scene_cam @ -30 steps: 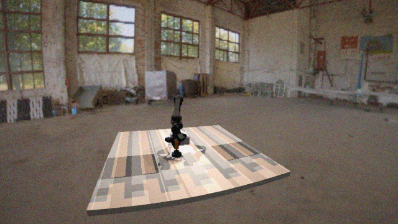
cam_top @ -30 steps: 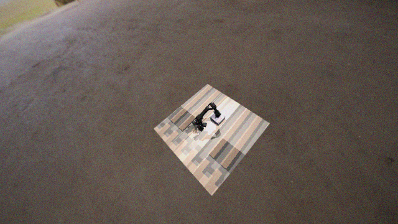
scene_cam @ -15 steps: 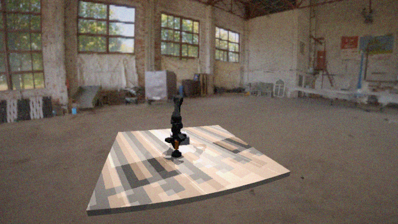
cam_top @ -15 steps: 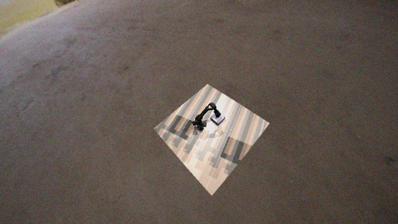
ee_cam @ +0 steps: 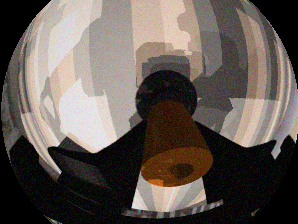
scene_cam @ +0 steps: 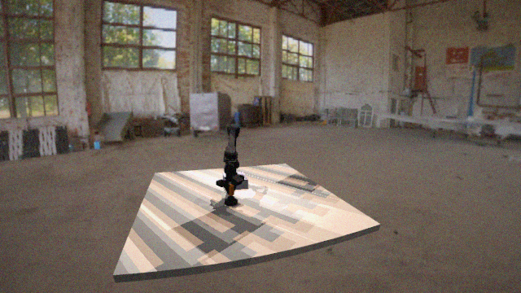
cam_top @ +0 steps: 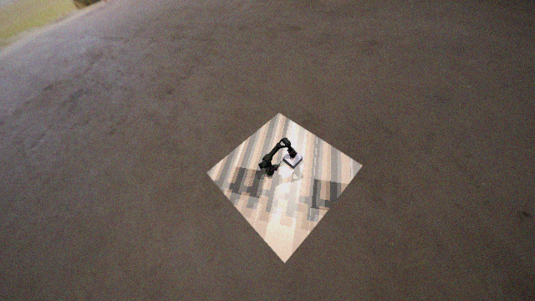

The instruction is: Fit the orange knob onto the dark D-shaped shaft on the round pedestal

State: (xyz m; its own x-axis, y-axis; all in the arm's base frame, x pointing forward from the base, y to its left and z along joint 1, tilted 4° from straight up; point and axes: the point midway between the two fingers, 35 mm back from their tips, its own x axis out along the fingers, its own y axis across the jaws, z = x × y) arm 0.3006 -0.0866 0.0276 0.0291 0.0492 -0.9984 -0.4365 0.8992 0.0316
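Now: the orange knob 2 cm above my gripper tip. Also, from my gripper tip: dark round pedestal 4 cm below.
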